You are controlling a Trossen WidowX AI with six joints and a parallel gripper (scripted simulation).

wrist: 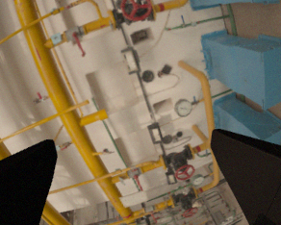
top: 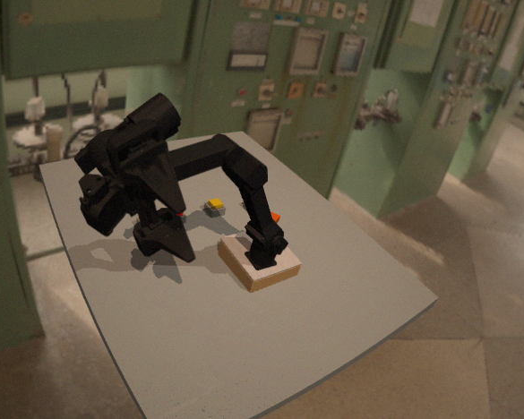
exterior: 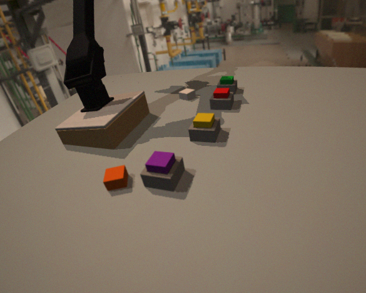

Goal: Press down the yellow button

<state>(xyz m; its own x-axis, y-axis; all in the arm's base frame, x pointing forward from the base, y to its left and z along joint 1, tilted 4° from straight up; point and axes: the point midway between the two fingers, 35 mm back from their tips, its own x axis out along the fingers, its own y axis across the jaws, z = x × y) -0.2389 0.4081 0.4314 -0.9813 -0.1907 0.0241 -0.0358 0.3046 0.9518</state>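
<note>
Now: the yellow button 580 mm ahead of my gripper tip, 410 mm to the right of it and 440 mm below it. From my gripper tip the other things lie so: small white block 470 mm ahead, 230 mm to the right, 460 mm below; then red button 580 mm ahead, 270 mm to the right, 440 mm below; then green button 570 mm ahead, 180 mm to the right, 440 mm below.
</note>
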